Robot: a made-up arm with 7 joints. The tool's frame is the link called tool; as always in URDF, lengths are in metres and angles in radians. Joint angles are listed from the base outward.
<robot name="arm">
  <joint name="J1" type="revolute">
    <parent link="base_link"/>
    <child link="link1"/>
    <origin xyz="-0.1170 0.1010 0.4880" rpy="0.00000 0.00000 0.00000"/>
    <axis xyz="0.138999 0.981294 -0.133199"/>
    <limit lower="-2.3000" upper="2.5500"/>
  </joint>
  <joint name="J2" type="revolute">
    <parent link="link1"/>
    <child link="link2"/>
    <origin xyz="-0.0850 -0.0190 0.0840" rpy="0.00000 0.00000 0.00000"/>
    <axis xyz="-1 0 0"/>
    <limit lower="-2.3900" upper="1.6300"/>
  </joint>
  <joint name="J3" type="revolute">
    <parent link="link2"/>
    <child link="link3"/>
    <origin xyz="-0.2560 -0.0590 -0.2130" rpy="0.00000 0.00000 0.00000"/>
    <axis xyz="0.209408 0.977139 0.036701"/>
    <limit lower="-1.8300" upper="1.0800"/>
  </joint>
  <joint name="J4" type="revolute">
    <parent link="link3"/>
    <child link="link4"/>
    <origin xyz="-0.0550 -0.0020 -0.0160" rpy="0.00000 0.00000 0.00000"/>
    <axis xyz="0 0 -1"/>
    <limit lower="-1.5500" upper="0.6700"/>
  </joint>
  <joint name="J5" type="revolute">
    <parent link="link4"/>
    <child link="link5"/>
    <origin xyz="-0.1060 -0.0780 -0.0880" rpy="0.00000 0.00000 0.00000"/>
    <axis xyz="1 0 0"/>
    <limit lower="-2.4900" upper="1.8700"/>
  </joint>
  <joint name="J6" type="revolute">
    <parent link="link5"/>
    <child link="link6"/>
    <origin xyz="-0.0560 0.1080 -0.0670" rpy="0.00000 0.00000 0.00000"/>
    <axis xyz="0 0 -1"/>
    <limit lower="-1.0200" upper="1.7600"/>
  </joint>
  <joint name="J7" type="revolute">
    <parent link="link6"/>
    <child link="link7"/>
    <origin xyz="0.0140 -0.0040 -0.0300" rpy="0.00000 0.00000 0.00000"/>
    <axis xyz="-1 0 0"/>
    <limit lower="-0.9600" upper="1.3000"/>
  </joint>
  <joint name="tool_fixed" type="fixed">
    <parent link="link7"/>
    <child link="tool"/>
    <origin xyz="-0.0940 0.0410 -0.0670" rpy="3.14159 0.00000 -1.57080"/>
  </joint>
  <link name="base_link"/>
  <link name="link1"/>
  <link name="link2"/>
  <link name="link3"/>
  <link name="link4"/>
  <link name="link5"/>
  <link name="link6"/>
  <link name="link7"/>
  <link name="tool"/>
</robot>
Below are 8 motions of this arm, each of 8 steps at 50 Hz.
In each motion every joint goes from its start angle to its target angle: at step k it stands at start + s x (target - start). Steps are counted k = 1, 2, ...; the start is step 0. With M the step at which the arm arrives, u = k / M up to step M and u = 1 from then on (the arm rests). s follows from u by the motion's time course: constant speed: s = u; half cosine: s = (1 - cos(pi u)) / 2; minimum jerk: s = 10 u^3 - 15 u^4 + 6 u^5.
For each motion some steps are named. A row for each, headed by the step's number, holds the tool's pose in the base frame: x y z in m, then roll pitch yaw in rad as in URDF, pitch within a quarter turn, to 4 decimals.
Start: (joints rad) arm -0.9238 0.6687 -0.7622 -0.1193 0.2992 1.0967 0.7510
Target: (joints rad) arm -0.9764 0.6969 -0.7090 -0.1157 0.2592 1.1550 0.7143
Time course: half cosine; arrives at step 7
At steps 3, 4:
3: -0.0370 -0.3590 0.0183 -1.7330 0.4076 -2.6300
4: -0.0336 -0.3617 0.0199 -1.7347 0.4273 -2.6348

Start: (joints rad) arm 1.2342 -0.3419 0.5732 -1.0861 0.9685 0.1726 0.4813
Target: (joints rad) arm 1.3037 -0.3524 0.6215 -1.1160 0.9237 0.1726 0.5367
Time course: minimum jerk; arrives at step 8
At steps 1, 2, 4, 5, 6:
1: -0.5027 -0.0066 1.0338 0.4526 0.7060 3.0844
2: -0.5001 -0.0070 1.0357 0.4497 0.7056 3.0827
4: -0.4884 -0.0086 1.0444 0.4368 0.7035 3.0747
5: -0.4816 -0.0096 1.0491 0.4296 0.7024 3.0698
6: -0.4765 -0.0103 1.0527 0.4242 0.7016 3.0659

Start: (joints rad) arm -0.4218 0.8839 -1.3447 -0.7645 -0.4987 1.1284 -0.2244
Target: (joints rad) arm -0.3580 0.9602 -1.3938 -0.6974 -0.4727 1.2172 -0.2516
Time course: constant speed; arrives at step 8
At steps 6, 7, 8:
6: -0.1758 -0.4122 0.5004 -0.6241 -0.5777 -2.0771
7: -0.1765 -0.4103 0.5041 -0.6322 -0.5783 -2.0594
8: -0.1772 -0.4083 0.5079 -0.6404 -0.5789 -2.0415

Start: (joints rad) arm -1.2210 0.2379 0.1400 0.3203 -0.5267 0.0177 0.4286
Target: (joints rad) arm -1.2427 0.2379 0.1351 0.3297 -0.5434 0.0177 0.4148
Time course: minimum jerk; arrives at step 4
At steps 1, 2, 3, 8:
1: -0.0039 -0.2316 -0.2312 -1.8368 -0.3360 -2.7894
2: 0.0034 -0.2326 -0.2299 -1.8338 -0.3251 -2.7916
3: 0.0107 -0.2336 -0.2284 -1.8308 -0.3141 -2.7938
8: 0.0126 -0.2339 -0.2280 -1.8301 -0.3113 -2.7944

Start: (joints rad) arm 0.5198 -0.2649 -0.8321 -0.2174 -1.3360 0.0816 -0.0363
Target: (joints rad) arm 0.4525 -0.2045 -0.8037 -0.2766 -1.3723 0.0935 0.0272
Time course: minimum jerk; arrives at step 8
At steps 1, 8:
1: -0.6798 -0.0612 0.1619 -2.2563 -1.0796 -2.4482
8: -0.6512 -0.1270 0.1515 -1.8965 -1.1222 -2.7110

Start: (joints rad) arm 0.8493 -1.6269 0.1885 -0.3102 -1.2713 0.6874 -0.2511
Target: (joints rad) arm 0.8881 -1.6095 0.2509 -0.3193 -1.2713 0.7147 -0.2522
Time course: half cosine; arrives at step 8
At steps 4, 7, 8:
4: -0.5419 0.6575 0.8660 2.3395 0.2629 -2.5691
7: -0.5412 0.6513 0.8775 2.3176 0.2602 -2.5681
8: -0.5411 0.6508 0.8784 2.3157 0.2599 -2.5681

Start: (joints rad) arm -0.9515 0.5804 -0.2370 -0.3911 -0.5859 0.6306 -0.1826
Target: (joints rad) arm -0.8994 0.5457 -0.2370 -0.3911 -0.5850 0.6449 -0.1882
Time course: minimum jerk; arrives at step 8
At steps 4, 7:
4: -0.1272 -0.4583 -0.0249 -1.3675 -0.2862 -2.4246
7: -0.1358 -0.4492 -0.0323 -1.3976 -0.2912 -2.4020

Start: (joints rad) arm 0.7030 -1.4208 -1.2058 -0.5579 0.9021 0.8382 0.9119
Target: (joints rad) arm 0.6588 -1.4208 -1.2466 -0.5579 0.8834 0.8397 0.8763
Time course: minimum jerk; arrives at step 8
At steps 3, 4, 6, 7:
3: -0.4232 0.6425 0.6684 2.4415 0.5311 -2.7805
4: -0.4227 0.6426 0.6621 2.4531 0.5394 -2.7844
6: -0.4216 0.6426 0.6510 2.4736 0.5543 -2.7914
7: -0.4214 0.6426 0.6486 2.4781 0.5577 -2.7929

